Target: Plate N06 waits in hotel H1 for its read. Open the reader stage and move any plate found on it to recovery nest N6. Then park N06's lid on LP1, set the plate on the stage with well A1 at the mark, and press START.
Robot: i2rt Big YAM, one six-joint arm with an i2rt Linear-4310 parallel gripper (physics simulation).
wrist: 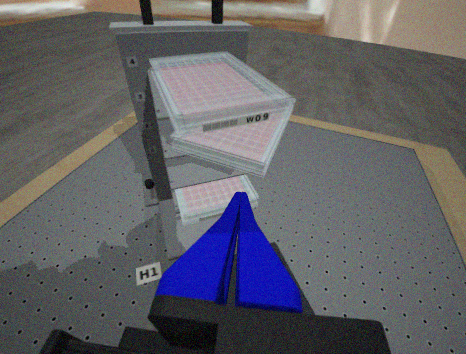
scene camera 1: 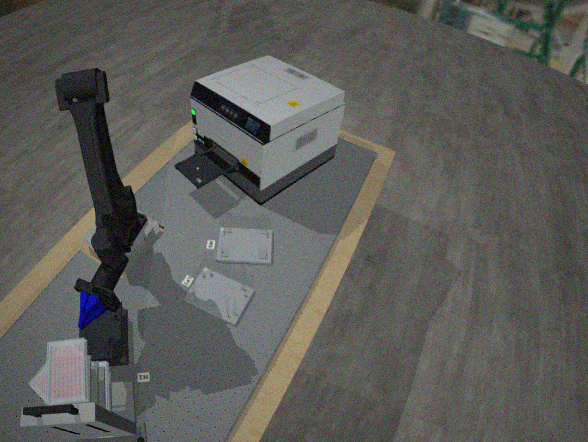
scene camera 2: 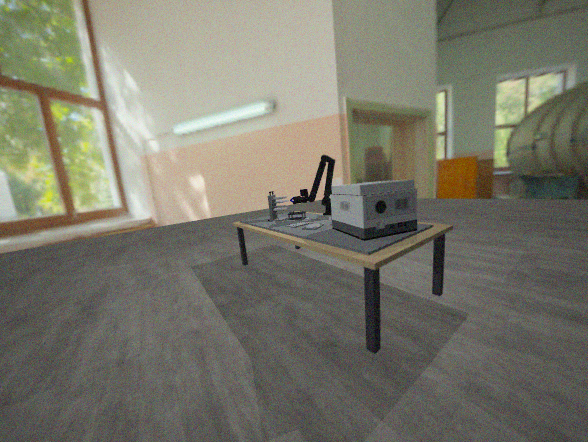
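Pixels of known places: gripper, between the fingertips: [wrist: 240, 198] [scene camera 1: 80, 328] [scene camera 2: 290, 200]; arm's base, origin of its link: [scene camera 1: 128, 228] [scene camera 2: 330, 214].
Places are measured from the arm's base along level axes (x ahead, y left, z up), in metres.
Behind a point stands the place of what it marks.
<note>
My gripper [scene camera 1: 80, 326] {x 0.150, y -0.373, z 0.153 m} [scene camera 2: 292, 200] {x 0.150, y -0.373, z 0.153 m} [wrist: 240, 198] {x 0.150, y -0.373, z 0.153 m} is shut and empty, its blue fingertips in front of hotel H1 [scene camera 2: 271, 207] {x 0.296, y -0.503, z 0.101 m} [wrist: 180, 39] {x 0.243, y -0.530, z 0.208 m}. In the wrist view a lidded pink plate marked W09 [wrist: 215, 87] {x 0.183, y -0.442, z 0.195 m} is at the top of the hotel, above a skewed plate [wrist: 240, 142] {x 0.160, y -0.431, z 0.156 m}. A smaller-looking plate [wrist: 215, 197] {x 0.182, y -0.434, z 0.080 m} lies lower, just beyond the fingertips; its label is unreadable. The dark reader stage [scene camera 1: 192, 171] {x 0.118, y 0.247, z 0.064 m} sticks out of the reader [scene camera 1: 305, 142] {x 0.440, y 0.444, z 0.134 m} [scene camera 2: 375, 207] {x 0.459, y 0.662, z 0.142 m}, with no plate on it. Two light flat nests [scene camera 1: 245, 245] {x 0.367, y 0.095, z -0.026 m} [scene camera 1: 225, 294] {x 0.373, y -0.080, z -0.028 m} lie mid-table, their labels too blurred to read.
A dark block [scene camera 1: 116, 345] {x 0.185, y -0.349, z 0.027 m} stands on the mat beside the hotel, below the gripper. The arm's base [scene camera 1: 150, 227] {x 0.067, y 0.034, z -0.003 m} is at the table's left edge. A wooden rim [scene camera 1: 310, 310] {x 0.608, y -0.036, z -0.051 m} borders the grey mat. The H1 tag [scene camera 1: 143, 377] {x 0.262, y -0.384, z -0.038 m} [wrist: 148, 273] {x 0.262, y -0.383, z -0.038 m} lies beside the hotel.
</note>
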